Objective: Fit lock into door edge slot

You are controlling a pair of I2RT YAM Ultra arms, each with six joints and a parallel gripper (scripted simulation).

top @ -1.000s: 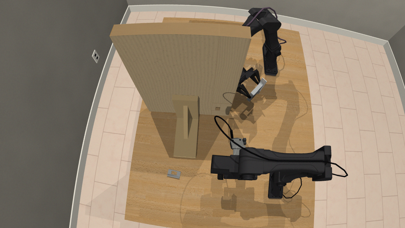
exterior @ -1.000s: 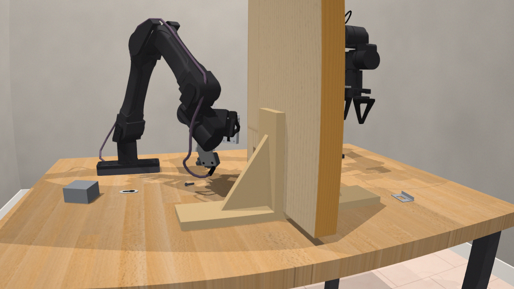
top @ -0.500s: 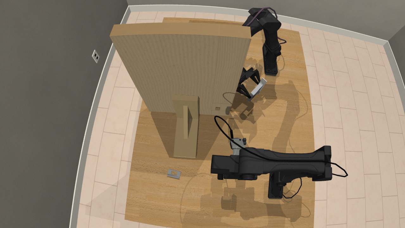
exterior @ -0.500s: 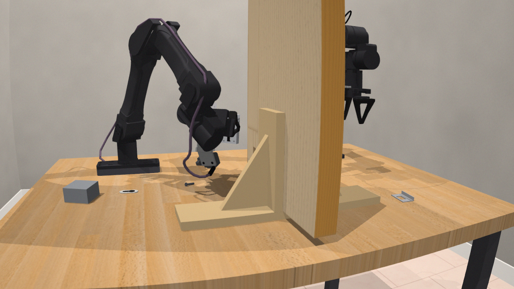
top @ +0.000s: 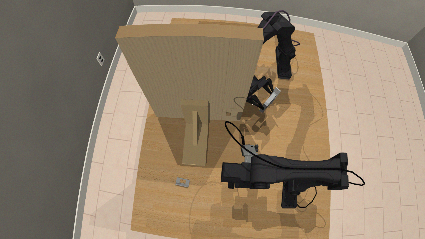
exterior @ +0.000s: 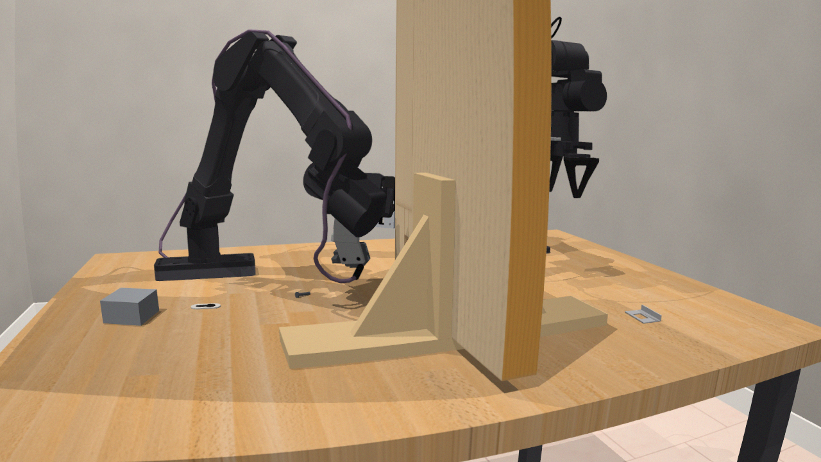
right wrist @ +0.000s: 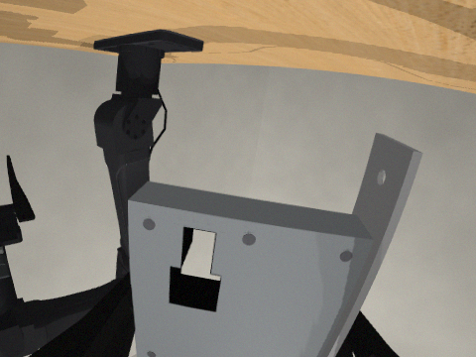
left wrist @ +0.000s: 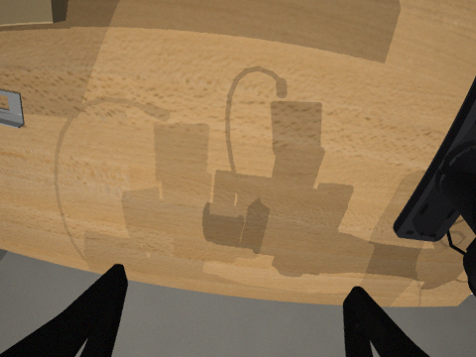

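Now: right hand right at the silver lock. The rest, counted from my right hand: grey block 110 mm ahead, 430 mm to the right, 130 mm below; keyhole cover 80 mm ahead, 310 mm to the right, 140 mm below; bolt 60 mm ahead, 150 mm to the right, 140 mm below.
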